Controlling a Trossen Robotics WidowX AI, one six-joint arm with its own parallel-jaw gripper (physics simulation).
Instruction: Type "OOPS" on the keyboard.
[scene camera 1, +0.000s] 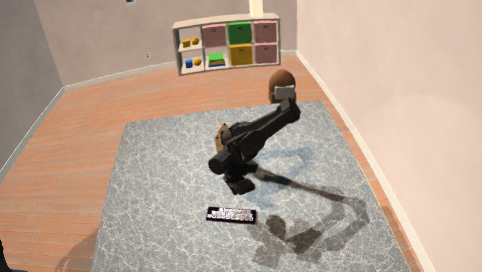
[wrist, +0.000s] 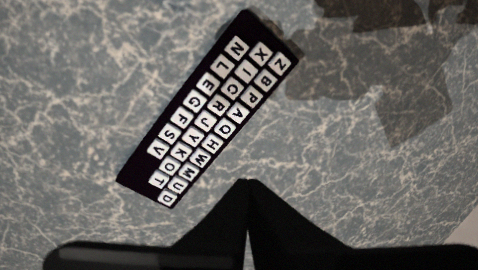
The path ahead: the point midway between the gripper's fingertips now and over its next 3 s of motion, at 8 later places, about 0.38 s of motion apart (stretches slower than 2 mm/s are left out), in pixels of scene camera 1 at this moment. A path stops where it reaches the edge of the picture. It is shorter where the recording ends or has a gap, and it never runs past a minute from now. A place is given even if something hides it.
My gripper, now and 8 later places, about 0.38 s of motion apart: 235, 194; 234, 194; 229, 199; 223, 203; 218, 207; 217, 208; 217, 209; 216, 209; 216, 210
